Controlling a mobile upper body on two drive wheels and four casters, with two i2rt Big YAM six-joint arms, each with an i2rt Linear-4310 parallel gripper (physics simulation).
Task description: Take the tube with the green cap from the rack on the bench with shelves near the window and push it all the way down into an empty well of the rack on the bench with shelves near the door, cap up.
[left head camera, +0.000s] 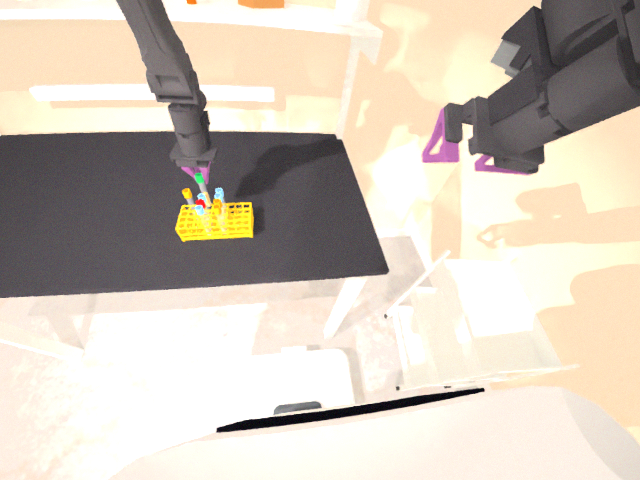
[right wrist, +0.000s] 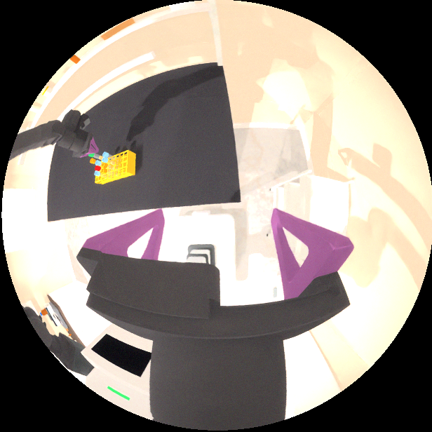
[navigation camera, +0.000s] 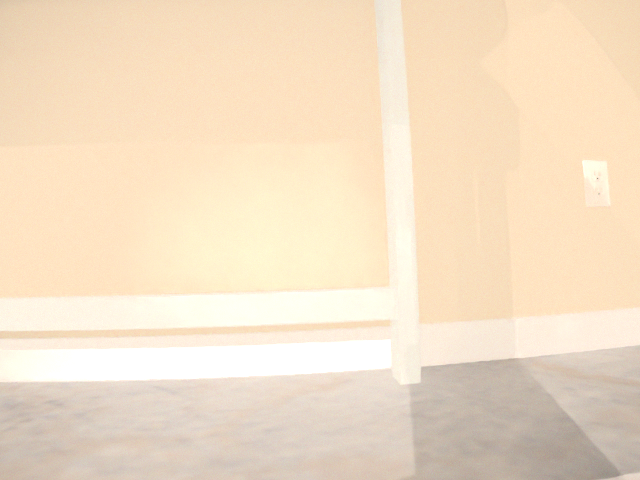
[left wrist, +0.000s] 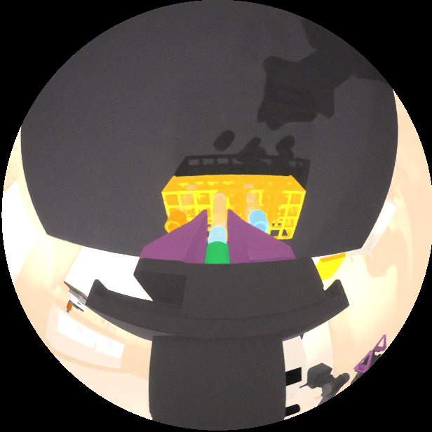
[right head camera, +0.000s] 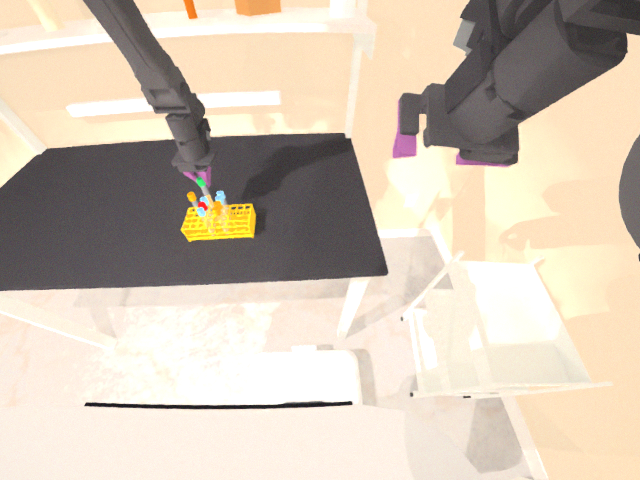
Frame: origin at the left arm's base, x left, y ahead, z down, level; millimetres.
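Where they show: left gripper, fingertip midpoint: (left head camera: 203, 182) (right head camera: 206, 185); right gripper, fingertip midpoint: (left head camera: 450, 162) (right head camera: 425, 156).
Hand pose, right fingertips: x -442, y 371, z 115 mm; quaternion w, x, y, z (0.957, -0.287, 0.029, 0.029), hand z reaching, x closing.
After its pixels a point has its place.
The tube with the green cap (left head camera: 199, 178) {x 23, y 593, z 332 mm} (right head camera: 200, 181) {x 23, y 593, z 330 mm} (left wrist: 217, 253) is in my left gripper (left head camera: 202, 177) {x 28, y 620, z 368 mm} (left wrist: 216, 215), which is shut on it, cap up. It leans slightly in the head views and stands higher than the other tubes. Its tan lower part (left head camera: 207, 198) {x 22, y 595, z 404 mm} (left wrist: 219, 205) is over the back of the yellow rack (left head camera: 222, 237) {x -12, y 519, z 485 mm} (right head camera: 222, 237) {x -5, y 519, z 485 mm} (left wrist: 235, 183) (right wrist: 131, 167); whether its tip is clear of the wells is hard to tell. My right gripper (left head camera: 462, 163) {x -442, y 371, z 115 mm} (right head camera: 439, 160) {x -442, y 371, z 115 mm} (right wrist: 217, 214) is open and empty, right of the bench.
Tubes with orange (left head camera: 187, 193) {x 67, y 589, z 379 mm} (left wrist: 176, 220), red (left head camera: 200, 203) {x 24, y 548, z 377 mm} and light blue caps (left head camera: 219, 191) {x -17, y 593, z 376 mm} (left wrist: 258, 219) crowd the rack. The bench (left head camera: 310, 206) {x -281, y 653, z 496 mm} has a shelf (left head camera: 310, 20) {x -261, y 864, z 39 mm} above its back. A pale see-through cart or bin stands on the floor at the right.
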